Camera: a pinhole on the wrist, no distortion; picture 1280 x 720 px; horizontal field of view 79.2 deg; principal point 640.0 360.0 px. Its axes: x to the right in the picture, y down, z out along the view. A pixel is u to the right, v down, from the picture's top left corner.
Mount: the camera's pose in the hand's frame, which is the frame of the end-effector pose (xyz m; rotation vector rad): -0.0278 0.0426 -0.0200 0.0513 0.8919 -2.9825
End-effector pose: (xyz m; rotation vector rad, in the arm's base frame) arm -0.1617 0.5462 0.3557 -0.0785 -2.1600 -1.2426
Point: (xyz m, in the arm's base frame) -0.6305 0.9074 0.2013
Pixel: 300 65
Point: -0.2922 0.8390 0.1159
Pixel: 758 102
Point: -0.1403 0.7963 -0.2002
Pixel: 1158 407
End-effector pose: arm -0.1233 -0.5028 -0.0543 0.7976 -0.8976 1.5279
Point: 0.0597 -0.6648 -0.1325
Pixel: 1131 694
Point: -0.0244 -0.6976 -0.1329
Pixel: 1198 393
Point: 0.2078 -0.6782 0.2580
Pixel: 356 608
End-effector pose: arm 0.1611 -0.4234 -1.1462 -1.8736 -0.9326 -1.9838
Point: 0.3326 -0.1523 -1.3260
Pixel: 831 323
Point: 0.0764 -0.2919 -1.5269
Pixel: outside the picture
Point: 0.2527 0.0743 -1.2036
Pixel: 515 513
